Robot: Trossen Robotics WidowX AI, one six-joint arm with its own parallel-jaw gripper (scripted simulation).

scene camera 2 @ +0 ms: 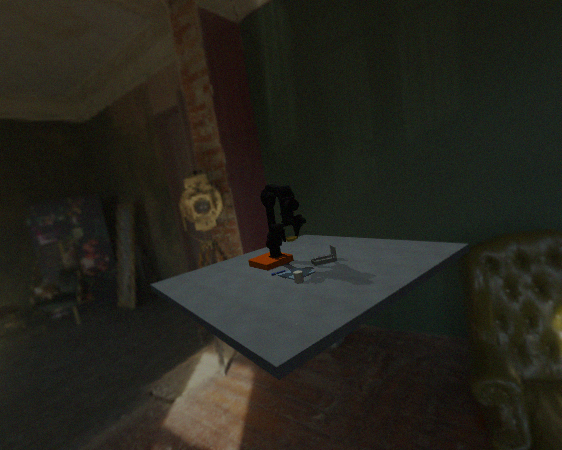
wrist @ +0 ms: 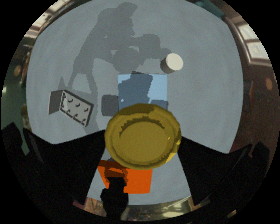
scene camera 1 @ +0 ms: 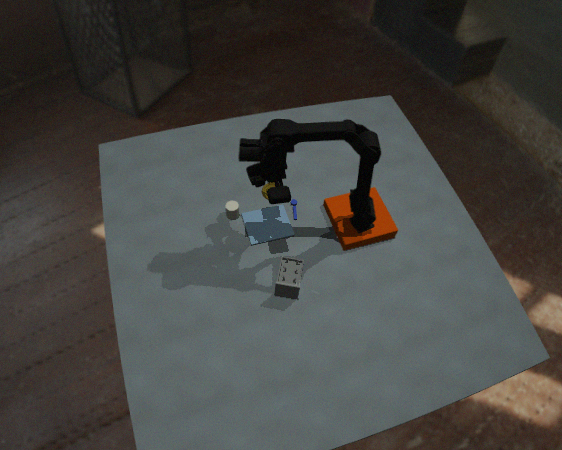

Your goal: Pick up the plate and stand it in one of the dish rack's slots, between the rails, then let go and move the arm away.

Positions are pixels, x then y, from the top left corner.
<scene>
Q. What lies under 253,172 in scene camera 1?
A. The gripper.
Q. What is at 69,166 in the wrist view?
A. The gripper.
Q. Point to a plate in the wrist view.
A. At 143,136
</scene>
